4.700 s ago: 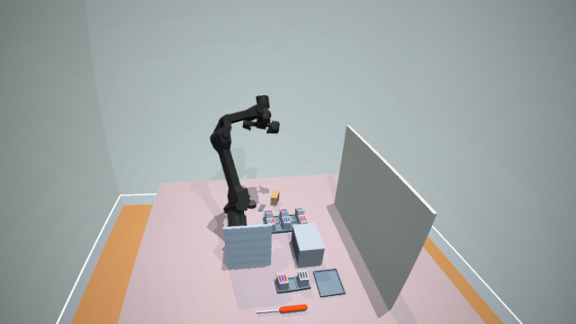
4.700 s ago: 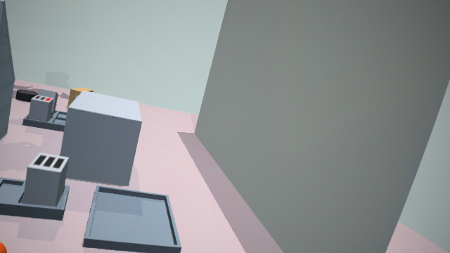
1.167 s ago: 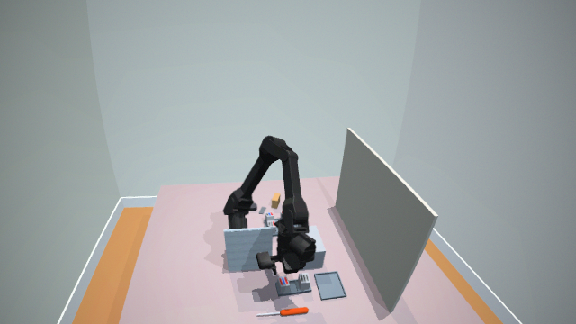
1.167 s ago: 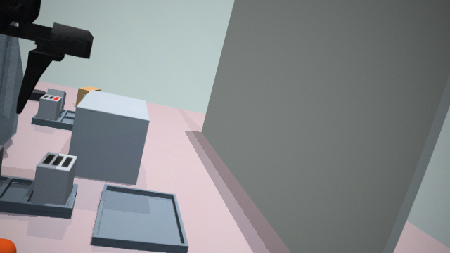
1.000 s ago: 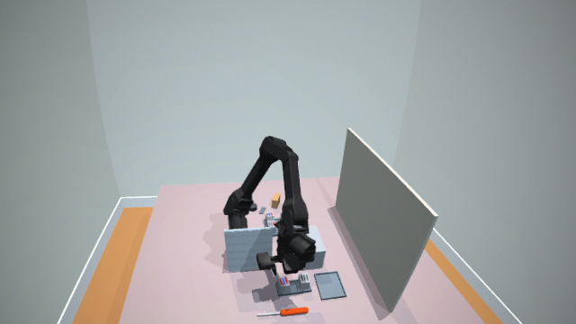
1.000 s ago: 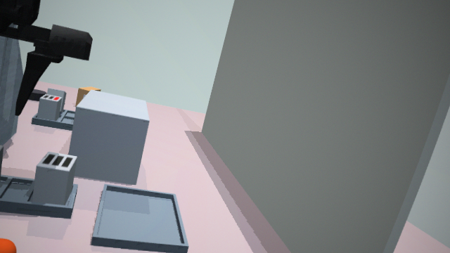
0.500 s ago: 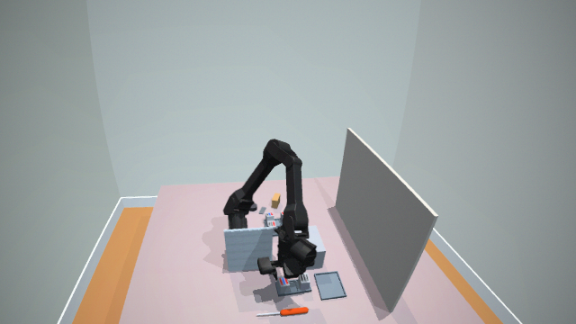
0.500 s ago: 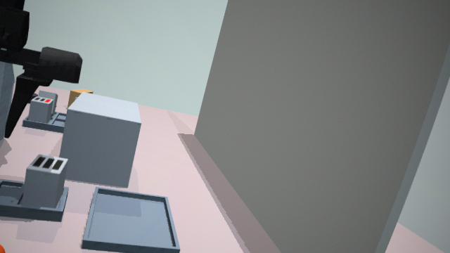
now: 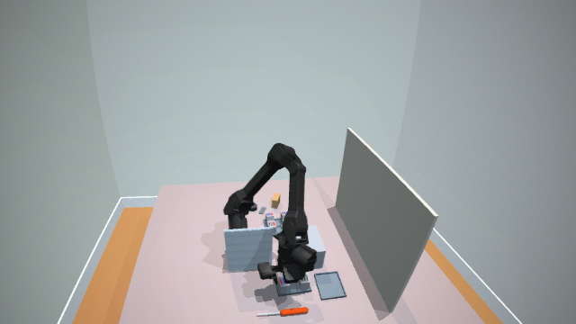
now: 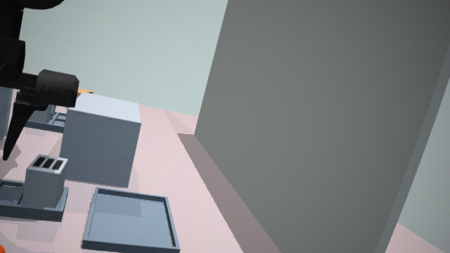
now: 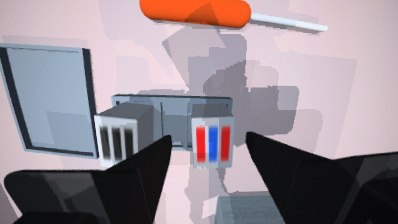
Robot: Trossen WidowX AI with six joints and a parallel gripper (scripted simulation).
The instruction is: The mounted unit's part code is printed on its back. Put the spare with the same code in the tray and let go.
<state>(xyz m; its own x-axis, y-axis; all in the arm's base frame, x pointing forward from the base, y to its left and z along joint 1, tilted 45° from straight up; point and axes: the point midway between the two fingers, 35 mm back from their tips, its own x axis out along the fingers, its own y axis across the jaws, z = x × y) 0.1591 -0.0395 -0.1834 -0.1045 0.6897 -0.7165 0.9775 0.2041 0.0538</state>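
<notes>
My gripper tip is now 10 mm to the right of the grey spare block and 10 mm above it. Also, from my gripper tip: grey box 190 mm to the left, 110 mm ahead; tray 180 mm ahead, 50 mm below, 10 mm to the left; grey wall panel 360 mm ahead, 200 mm to the left, 170 mm above.
</notes>
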